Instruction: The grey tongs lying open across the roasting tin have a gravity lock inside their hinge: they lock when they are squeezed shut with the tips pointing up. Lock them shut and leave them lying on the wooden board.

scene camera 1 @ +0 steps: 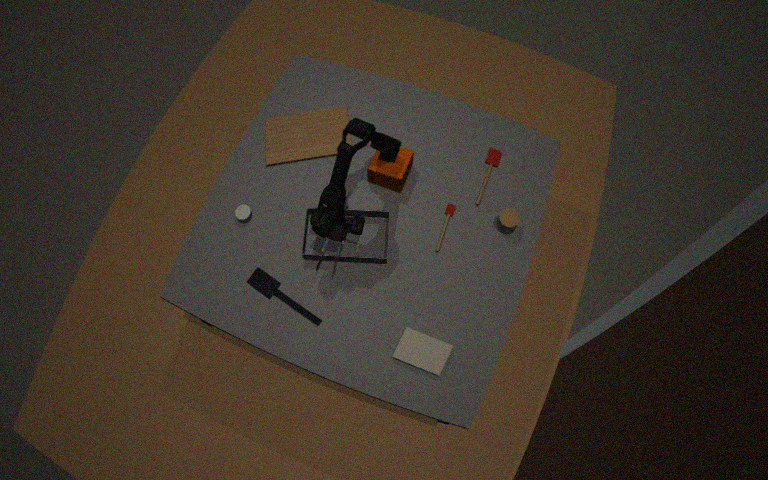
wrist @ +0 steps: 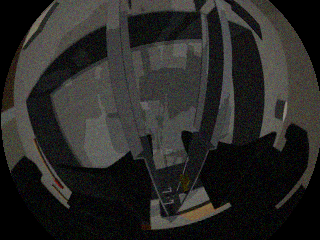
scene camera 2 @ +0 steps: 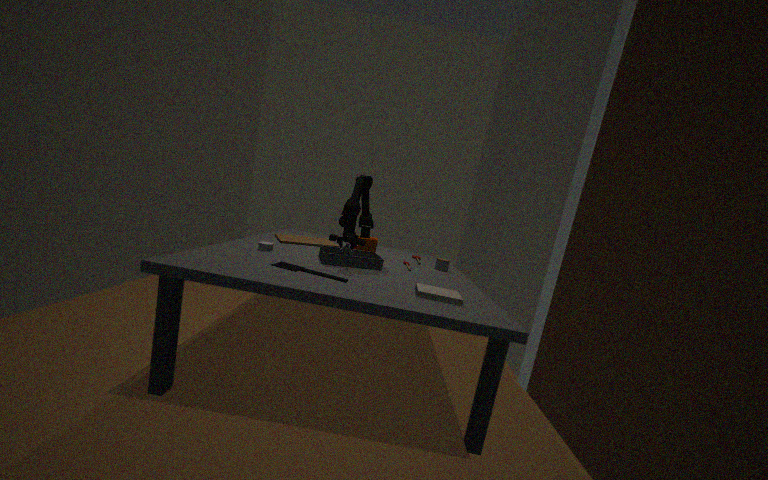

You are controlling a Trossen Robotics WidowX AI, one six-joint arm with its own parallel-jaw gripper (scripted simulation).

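Scene camera 1 shows the gripper [scene camera 1: 338, 231] together with a wooden board [scene camera 1: 316, 134], a black spatula [scene camera 1: 267, 285] and a white slab [scene camera 1: 419, 350]. In the wrist view, the gripper [wrist: 166, 136] can be seen as well.
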